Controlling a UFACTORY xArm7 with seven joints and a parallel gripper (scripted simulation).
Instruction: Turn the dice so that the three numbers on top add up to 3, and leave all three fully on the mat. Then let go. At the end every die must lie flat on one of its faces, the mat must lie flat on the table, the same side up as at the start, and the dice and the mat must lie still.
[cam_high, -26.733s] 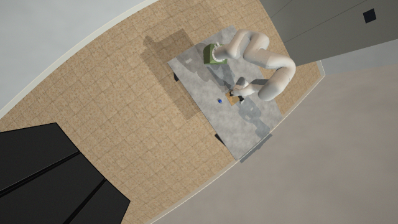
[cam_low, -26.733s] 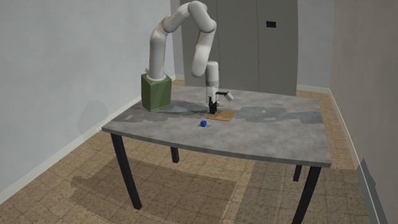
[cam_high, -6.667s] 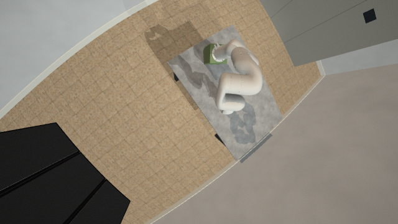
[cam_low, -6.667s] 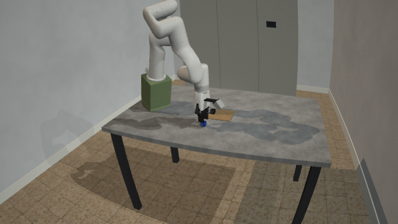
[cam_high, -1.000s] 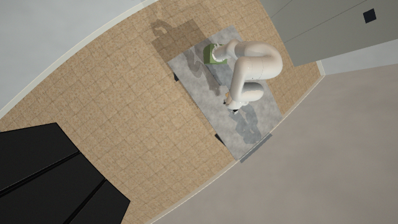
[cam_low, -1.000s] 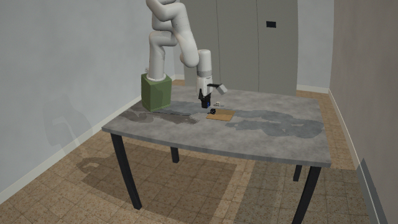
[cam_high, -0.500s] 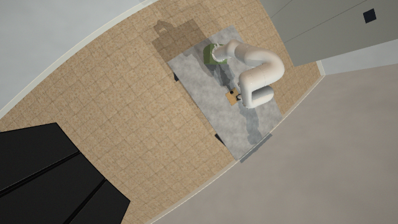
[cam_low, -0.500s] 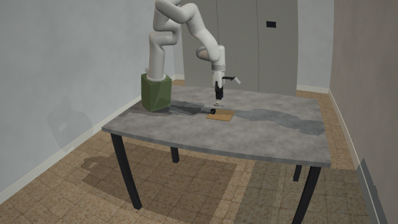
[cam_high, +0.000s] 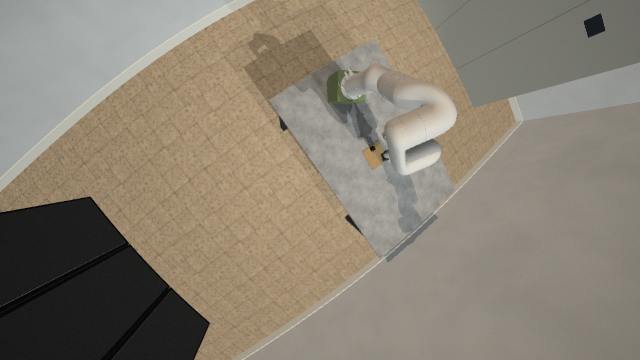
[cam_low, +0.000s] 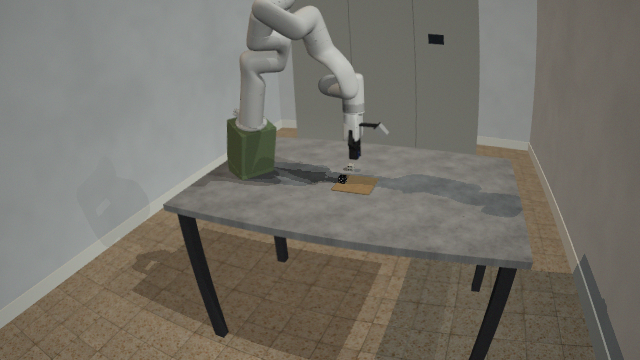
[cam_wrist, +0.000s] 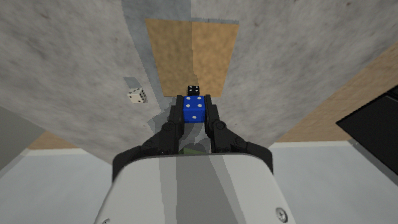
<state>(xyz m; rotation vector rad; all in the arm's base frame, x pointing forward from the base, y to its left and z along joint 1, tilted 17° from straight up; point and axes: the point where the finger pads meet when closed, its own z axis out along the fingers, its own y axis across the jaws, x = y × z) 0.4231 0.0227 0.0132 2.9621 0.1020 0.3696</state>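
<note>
Now: hand 12 cm above the tan mat. Round my hand: white die 13 cm to the left, 11 cm below, 6 cm behind; then blue die 1 cm below; then black die 11 cm below, 5 cm behind.
</note>
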